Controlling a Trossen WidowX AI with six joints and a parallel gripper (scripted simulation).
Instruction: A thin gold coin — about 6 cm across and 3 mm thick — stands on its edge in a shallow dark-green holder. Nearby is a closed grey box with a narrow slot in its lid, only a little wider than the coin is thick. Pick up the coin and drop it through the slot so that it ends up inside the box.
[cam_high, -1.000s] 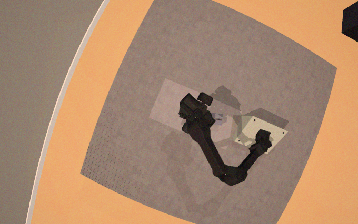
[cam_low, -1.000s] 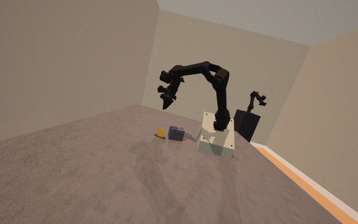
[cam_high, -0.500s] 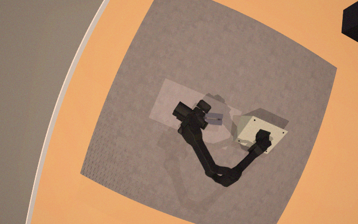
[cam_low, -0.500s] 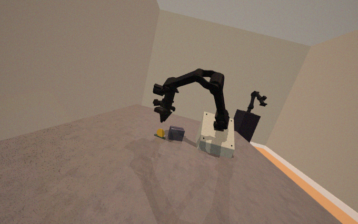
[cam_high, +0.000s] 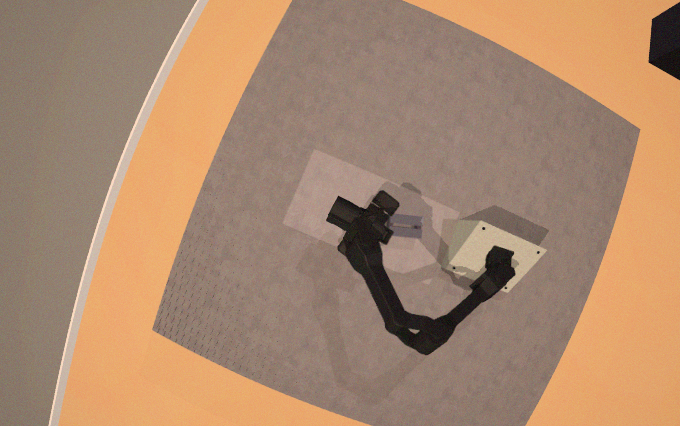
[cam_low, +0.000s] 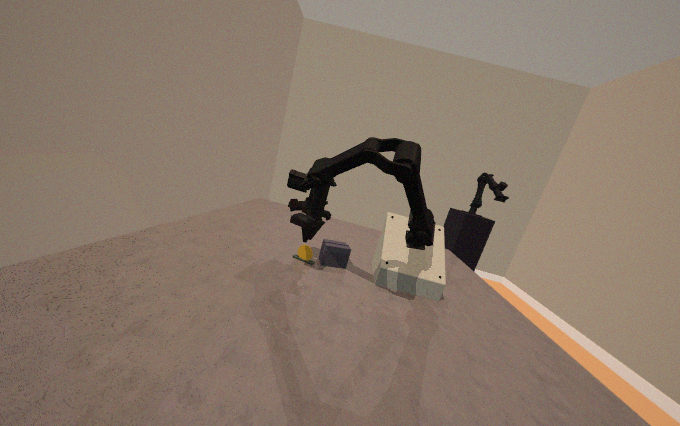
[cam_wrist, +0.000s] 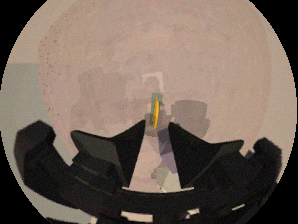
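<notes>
The gold coin is 40 mm below my gripper tip.
</notes>
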